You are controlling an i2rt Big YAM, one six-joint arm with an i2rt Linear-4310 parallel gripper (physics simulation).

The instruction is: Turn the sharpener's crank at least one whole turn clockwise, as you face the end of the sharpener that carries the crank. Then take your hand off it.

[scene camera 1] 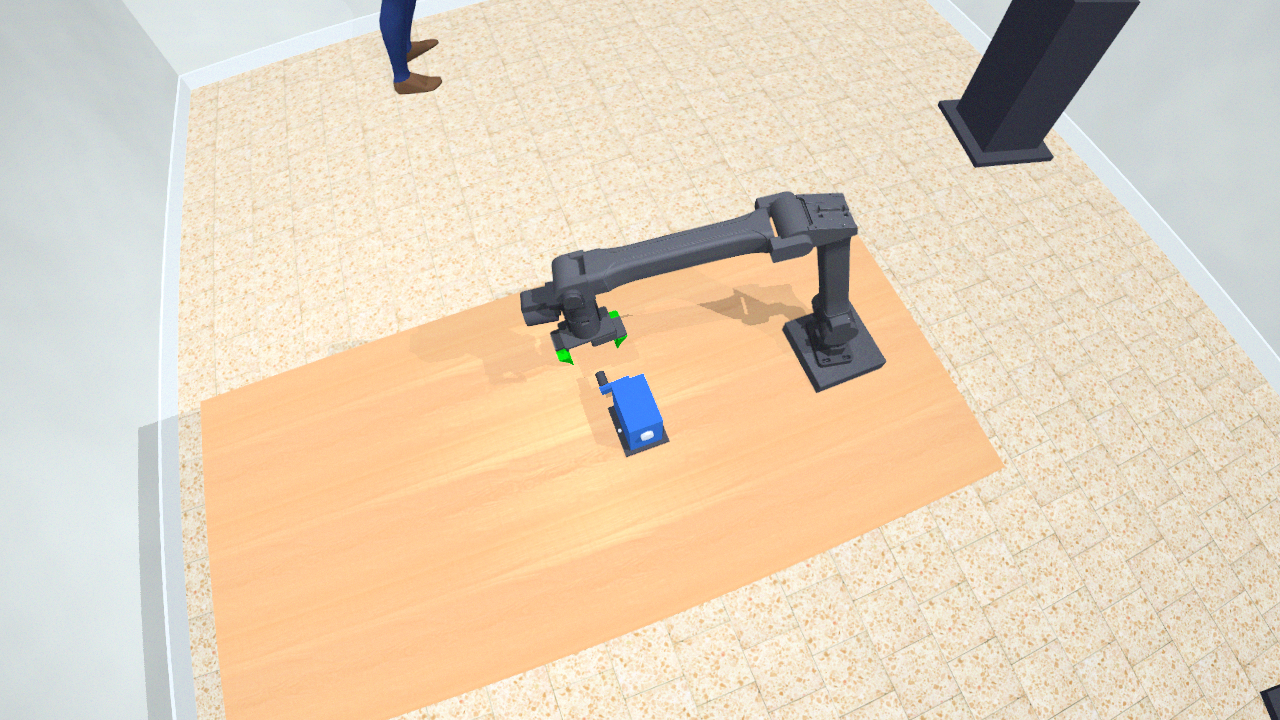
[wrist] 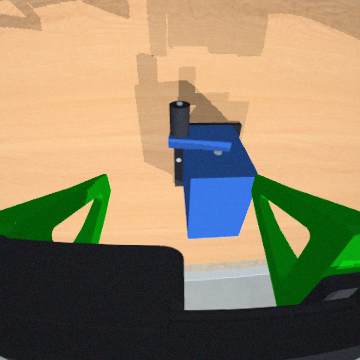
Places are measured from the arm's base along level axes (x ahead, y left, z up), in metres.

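Pixels of known places: gripper, fingertip midpoint: [scene camera 1: 594, 354] [wrist: 180, 182]; arm's base, link origin: [scene camera 1: 828, 343].
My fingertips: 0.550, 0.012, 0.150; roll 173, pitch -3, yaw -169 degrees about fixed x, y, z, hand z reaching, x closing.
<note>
For each thing: its top centre in the pictures, then the offset to it from my fingertips, as dx, dy, dz. "spot": a spot on its surface instead. Level surfaces: height alone.
- blue sharpener, surface spot: [wrist: 220, 207] [scene camera 1: 635, 398] spot: -0.070, +0.087, -0.060
- black crank handle, surface spot: [wrist: 179, 119] [scene camera 1: 600, 375] spot: -0.005, +0.004, -0.102
- wooden table, surface height: dz -0.188
The blue sharpener [scene camera 1: 637, 411] [wrist: 220, 207] stands on its dark base on the table. Its blue crank arm [scene camera 1: 606, 388] [wrist: 200, 144] lies across the end face and points out to the side, left in both views. The black crank handle [scene camera 1: 601, 378] [wrist: 179, 119] sticks out from the arm's outer end. My gripper [scene camera 1: 592, 347] [wrist: 180, 182] is open wide and empty, with its green fingers apart. In scene camera 1 it hangs above the table beyond the crank end, away from the handle. In the wrist view the handle shows between and ahead of the fingertips, touching neither.
The sharpener stands near the middle of the wooden table [scene camera 1: 402, 555]. The arm's base [scene camera 1: 832, 353] is bolted at the table's right part. On the floor beyond are a person's legs [scene camera 1: 398, 44] and a dark pillar [scene camera 1: 1029, 80].
</note>
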